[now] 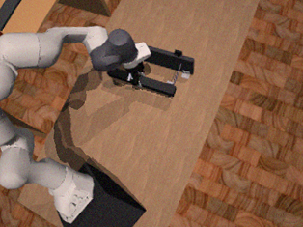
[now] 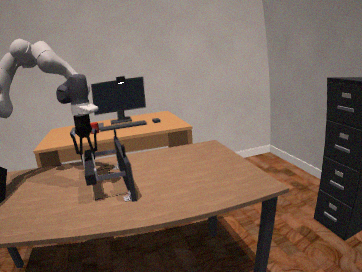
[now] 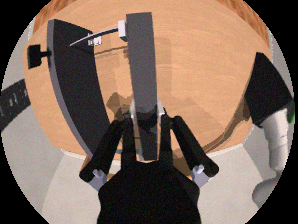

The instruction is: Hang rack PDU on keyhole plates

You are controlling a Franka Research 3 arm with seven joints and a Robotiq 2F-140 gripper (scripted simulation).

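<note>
Now: hand 2 cm short of the rack PDU and 2 cm above it. From my hand the other things lie so: mounting panel: 16 cm ahead, 3 cm to the left, 5 cm below.
</note>
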